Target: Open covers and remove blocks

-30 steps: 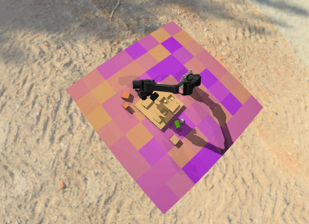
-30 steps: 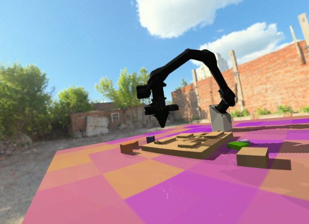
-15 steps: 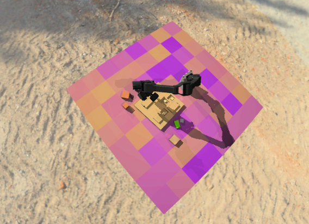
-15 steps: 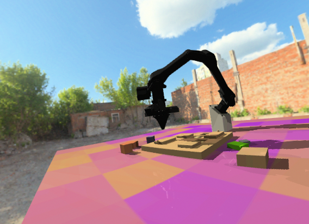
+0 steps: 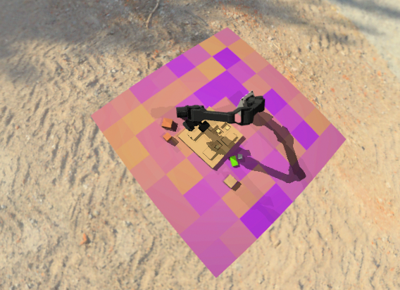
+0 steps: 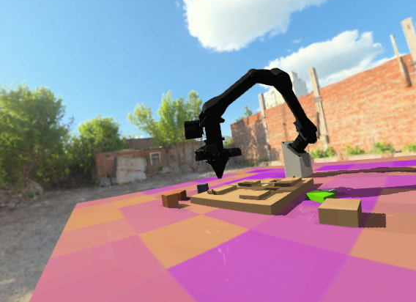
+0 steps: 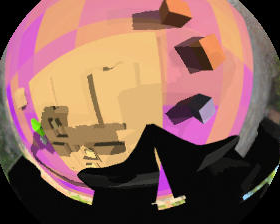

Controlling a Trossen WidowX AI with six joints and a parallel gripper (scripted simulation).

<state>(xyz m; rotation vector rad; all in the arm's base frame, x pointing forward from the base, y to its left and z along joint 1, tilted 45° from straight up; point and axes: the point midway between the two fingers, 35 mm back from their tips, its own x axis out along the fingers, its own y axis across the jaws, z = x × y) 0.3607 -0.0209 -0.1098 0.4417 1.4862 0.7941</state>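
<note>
My gripper tip is 120 mm to the right of the tan puzzle board, 50 mm past it and 40 mm above it. Round my gripper tip: green block 330 mm to the left, 70 mm behind, 50 mm below; then orange block 130 mm ahead, 120 mm to the right, 50 mm below; then greyish-purple block 110 mm to the right, 40 mm below, 20 mm ahead.
</note>
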